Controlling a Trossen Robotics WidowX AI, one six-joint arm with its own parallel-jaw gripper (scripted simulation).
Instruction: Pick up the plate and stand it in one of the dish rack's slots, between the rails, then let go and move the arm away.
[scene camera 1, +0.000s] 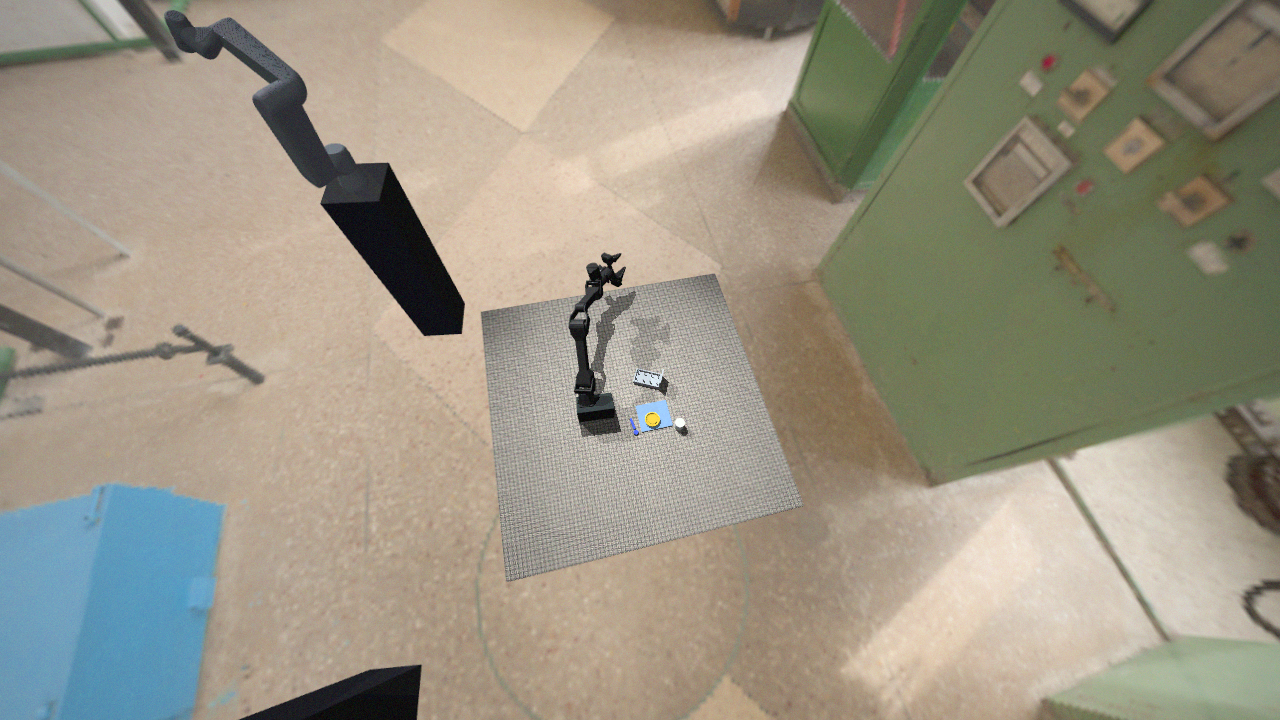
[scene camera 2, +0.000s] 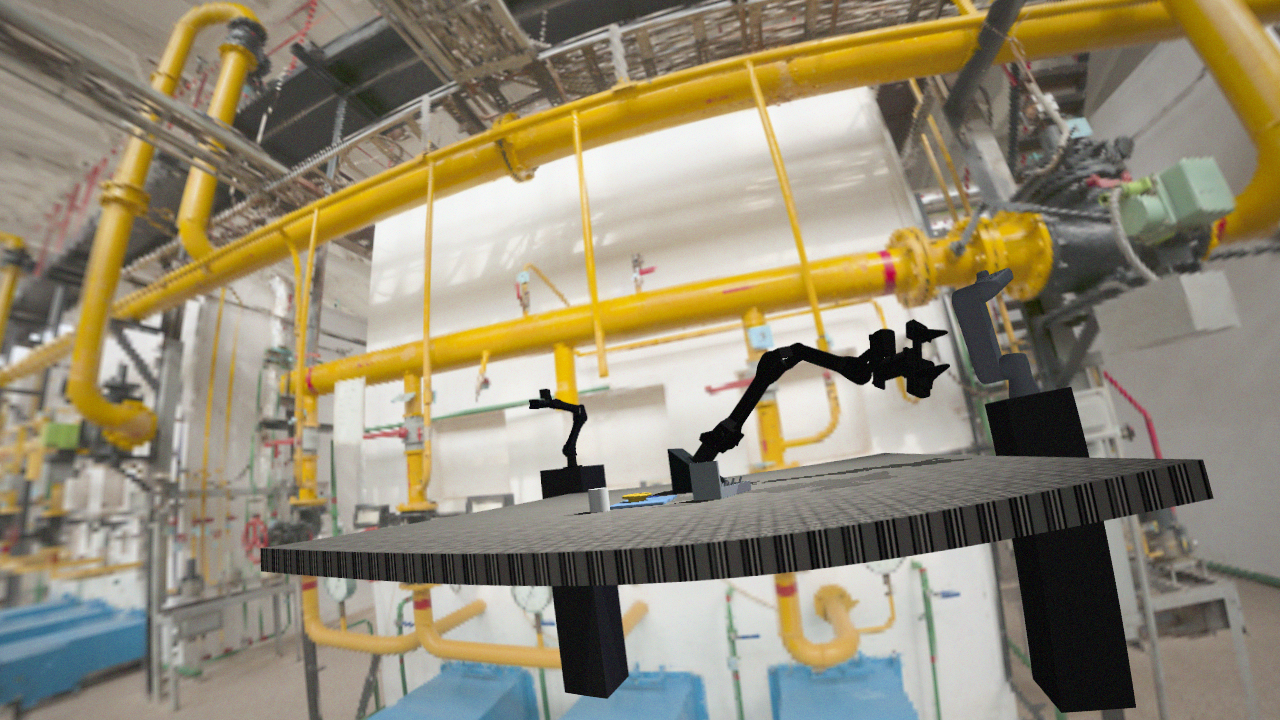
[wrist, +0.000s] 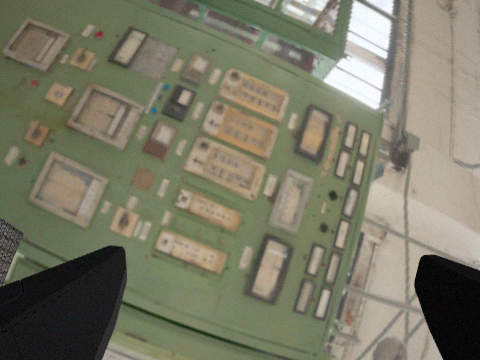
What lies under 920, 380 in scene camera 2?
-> My gripper.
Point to my gripper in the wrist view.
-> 278, 271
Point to a grey dish rack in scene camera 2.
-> At 706, 484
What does my gripper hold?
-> Nothing.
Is my gripper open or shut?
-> Open.
